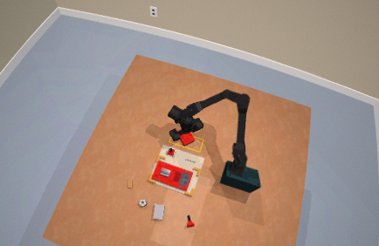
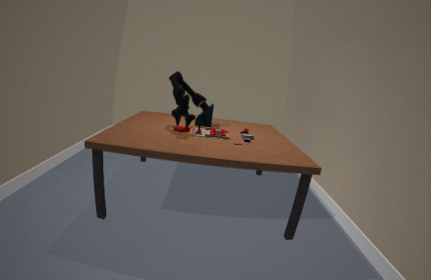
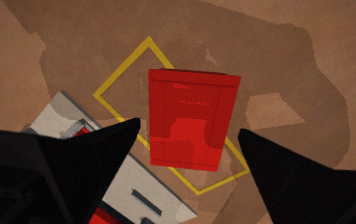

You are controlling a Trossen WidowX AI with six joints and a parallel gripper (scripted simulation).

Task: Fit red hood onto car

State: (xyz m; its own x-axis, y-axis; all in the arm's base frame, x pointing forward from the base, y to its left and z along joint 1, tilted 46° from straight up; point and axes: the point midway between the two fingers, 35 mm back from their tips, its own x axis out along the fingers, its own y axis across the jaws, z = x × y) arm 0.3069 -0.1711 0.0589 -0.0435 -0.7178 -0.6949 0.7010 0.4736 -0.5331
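Right now my gripper tip is 10 mm above the red hood. The rest, counted from my gripper tip: tan block 360 mm to the left, 210 mm ahead, 20 mm below.
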